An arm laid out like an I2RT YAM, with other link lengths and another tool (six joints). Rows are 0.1 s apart.
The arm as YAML. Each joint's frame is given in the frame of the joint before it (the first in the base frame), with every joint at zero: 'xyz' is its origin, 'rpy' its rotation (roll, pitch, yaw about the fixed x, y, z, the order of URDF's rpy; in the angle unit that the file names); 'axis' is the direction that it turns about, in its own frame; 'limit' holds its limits. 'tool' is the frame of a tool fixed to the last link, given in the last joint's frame.
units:
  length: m
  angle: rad
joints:
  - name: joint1
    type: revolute
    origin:
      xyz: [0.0, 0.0, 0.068]
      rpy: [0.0, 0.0, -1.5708]
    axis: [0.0, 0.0, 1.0]
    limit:
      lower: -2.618
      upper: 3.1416
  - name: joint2
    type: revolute
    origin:
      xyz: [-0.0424, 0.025, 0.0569]
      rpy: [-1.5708, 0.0, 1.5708]
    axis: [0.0, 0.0, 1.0]
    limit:
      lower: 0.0
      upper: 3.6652
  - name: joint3
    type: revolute
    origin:
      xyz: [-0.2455, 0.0, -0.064]
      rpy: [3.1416, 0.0, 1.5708]
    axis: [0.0, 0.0, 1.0]
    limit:
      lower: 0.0
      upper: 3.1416
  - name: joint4
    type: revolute
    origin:
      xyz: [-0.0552, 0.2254, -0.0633]
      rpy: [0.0, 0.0, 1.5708]
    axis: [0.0, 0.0, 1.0]
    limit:
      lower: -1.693
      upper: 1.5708
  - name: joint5
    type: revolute
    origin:
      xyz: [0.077, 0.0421, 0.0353]
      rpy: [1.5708, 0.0, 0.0]
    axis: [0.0, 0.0, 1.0]
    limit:
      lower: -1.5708
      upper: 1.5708
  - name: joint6
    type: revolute
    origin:
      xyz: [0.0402, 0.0, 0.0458]
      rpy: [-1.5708, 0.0, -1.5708]
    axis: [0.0, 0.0, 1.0]
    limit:
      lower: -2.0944
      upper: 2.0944
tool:
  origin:
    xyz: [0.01, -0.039, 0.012]
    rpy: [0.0, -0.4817, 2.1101]
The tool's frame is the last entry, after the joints.
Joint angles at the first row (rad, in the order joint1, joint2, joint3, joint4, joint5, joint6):
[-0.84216 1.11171 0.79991 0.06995 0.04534 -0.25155]
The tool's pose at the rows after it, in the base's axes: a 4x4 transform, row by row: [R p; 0 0 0 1], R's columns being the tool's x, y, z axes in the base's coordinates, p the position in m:
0.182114 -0.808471 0.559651 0.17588; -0.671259 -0.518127 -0.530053 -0.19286; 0.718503 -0.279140 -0.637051 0.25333; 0 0 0 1
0.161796 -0.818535 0.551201 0.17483; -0.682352 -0.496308 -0.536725 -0.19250; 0.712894 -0.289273 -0.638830 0.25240; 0 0 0 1
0.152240 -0.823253 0.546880 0.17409; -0.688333 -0.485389 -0.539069 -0.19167; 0.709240 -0.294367 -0.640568 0.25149; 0 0 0 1
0.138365 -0.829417 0.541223 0.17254; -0.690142 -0.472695 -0.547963 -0.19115; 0.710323 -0.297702 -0.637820 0.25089; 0 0 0 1
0.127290 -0.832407 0.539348 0.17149; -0.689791 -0.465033 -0.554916 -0.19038; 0.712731 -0.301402 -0.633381 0.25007; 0 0 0 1
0.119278 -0.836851 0.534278 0.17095; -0.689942 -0.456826 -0.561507 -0.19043; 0.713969 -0.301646 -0.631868 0.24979; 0 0 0 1
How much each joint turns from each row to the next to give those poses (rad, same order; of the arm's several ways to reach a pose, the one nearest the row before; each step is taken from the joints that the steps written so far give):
[-0.00001 -0.00867 -0.01439 0.01285 0.04162 0.02406]
[-0.00074 -0.00278 -0.00319 -0.00436 0.01935 0.01635]
[0.00070 -0.00384 -0.00418 -0.00328 0.01013 0.00866]
[-0.00147 -0.00728 -0.00772 0.00308 0.01302 0.00620]
[0.00000 -0.00726 -0.00973 0.00742 0.00914 0.00510]
[0.00001 -0.00176 -0.00297 0.00285 0.01017 0.00226]

